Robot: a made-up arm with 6 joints.
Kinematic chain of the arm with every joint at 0, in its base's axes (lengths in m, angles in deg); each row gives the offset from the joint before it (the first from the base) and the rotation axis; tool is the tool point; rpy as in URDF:
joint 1: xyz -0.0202 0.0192 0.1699 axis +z
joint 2: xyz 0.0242 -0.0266 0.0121 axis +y
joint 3: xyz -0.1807 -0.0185 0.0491 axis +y
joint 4: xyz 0.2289 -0.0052 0.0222 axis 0.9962 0 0.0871
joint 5: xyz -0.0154 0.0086 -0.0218 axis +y
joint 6: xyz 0.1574 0.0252 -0.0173 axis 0.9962 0 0.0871
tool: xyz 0.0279 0.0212 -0.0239 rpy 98.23 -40 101.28
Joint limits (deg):
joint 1: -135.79..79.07
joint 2: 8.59..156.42
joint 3: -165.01..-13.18
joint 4: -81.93..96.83
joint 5: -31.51..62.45
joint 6: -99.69..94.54
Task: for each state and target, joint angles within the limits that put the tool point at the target. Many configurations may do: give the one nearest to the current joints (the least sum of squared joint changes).
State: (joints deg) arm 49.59 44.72 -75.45 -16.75 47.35 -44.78
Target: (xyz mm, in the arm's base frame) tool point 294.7 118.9 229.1
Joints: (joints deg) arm 36.39 64.14 -67.79 -25.62 43.78 -45.79
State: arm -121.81 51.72 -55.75 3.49 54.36 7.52
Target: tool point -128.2 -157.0 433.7
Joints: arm -126.74 27.15 -76.73 3.19 49.98 8.02
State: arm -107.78 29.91 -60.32 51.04 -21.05 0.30
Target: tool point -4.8 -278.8 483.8
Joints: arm -90.02 42.02 -55.48 49.39 -11.75 -0.14
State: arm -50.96 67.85 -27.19 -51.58 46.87 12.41
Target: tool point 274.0 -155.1 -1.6
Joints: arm -16.18 108.02 -60.98 -46.42 11.80 15.64
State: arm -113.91 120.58 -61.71 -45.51 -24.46 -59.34
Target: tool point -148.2 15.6 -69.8
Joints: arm -120.68 119.18 -23.88 -46.23 6.06 -58.27
